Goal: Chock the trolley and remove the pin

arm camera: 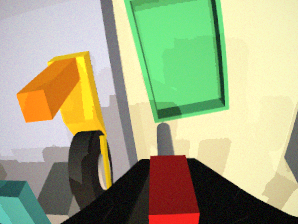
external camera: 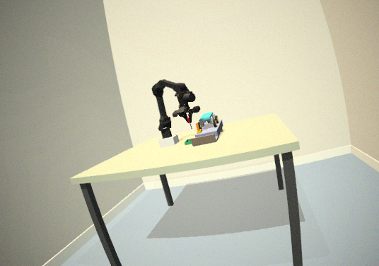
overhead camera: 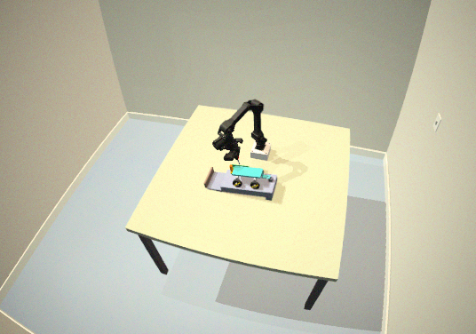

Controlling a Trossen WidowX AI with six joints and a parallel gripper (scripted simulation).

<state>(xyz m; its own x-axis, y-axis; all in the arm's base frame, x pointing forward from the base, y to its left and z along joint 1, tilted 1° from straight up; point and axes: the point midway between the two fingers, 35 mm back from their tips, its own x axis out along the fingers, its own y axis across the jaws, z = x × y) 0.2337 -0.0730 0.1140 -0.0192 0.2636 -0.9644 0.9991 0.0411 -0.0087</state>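
The red-headed stop pin lies right at my gripper tip. Also, from my gripper tip: yellow chock 5 cm ahead, 5 cm below; green tray 2 cm behind, 14 cm below; teal trolley 9 cm ahead, 11 cm to the left, 2 cm below.
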